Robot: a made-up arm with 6 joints. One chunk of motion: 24 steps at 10 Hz.
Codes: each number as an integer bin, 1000 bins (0 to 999) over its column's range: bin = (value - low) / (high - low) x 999, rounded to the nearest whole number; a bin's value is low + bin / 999 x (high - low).
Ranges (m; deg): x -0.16..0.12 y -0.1..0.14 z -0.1..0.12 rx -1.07..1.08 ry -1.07..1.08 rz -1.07..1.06
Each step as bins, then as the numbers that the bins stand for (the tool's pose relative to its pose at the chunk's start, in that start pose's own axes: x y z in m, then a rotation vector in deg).
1 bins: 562 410 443 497 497 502
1 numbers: -0.0025 -0.0015 -0.0024 0.00 0.00 0.00
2 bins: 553 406 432 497 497 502
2 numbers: -0.0050 -0.0025 -0.0049 0.00 0.00 0.00
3 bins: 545 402 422 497 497 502
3 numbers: -0.0072 -0.0034 -0.0071 0.00 0.00 0.00
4 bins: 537 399 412 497 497 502
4 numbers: -0.0095 -0.0041 -0.0093 0.00 0.00 0.00
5 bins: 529 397 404 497 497 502
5 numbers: -0.0117 -0.0046 -0.0110 0.00 0.00 0.00
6 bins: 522 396 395 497 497 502
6 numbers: -0.0137 -0.0049 -0.0130 0.00 0.00 0.00
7 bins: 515 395 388 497 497 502
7 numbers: -0.0157 -0.0051 -0.0146 0.00 0.00 0.00
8 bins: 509 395 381 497 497 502
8 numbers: -0.0173 -0.0051 -0.0161 0.00 0.00 0.00
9 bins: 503 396 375 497 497 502
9 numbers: -0.0190 -0.0049 -0.0174 0.00 0.00 0.00
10 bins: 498 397 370 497 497 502
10 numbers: -0.0204 -0.0046 -0.0185 0.00 0.00 0.00
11 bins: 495 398 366 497 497 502
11 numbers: -0.0213 -0.0044 -0.0194 0.00 0.00 0.00
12 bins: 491 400 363 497 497 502
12 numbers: -0.0224 -0.0039 -0.0201 0.00 0.00 0.00
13 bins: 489 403 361 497 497 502
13 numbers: -0.0229 -0.0032 -0.0205 0.00 0.00 0.00
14 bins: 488 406 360 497 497 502
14 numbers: -0.0232 -0.0025 -0.0207 0.00 0.00 0.00
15 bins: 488 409 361 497 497 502
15 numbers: -0.0232 -0.0017 -0.0205 0.00 0.00 0.00
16 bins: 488 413 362 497 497 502
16 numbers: -0.0232 -0.0008 -0.0203 0.00 0.00 0.00
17 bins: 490 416 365 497 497 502
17 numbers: -0.0227 -0.0001 -0.0196 0.00 0.00 0.00
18 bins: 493 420 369 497 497 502
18 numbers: -0.0218 0.0009 -0.0187 0.00 0.00 0.00
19 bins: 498 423 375 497 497 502
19 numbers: -0.0204 0.0016 -0.0174 0.00 0.00 0.00
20 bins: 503 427 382 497 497 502
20 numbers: -0.0190 0.0026 -0.0159 0.00 0.00 0.00
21 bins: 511 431 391 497 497 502
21 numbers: -0.0168 0.0035 -0.0139 0.00 0.00 0.00
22 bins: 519 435 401 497 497 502
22 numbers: -0.0145 0.0045 -0.0117 0.00 0.00 0.00
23 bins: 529 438 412 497 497 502
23 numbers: -0.0117 0.0052 -0.0093 0.00 0.00 0.00
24 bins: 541 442 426 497 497 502
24 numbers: -0.0084 0.0062 -0.0062 0.00 0.00 0.00
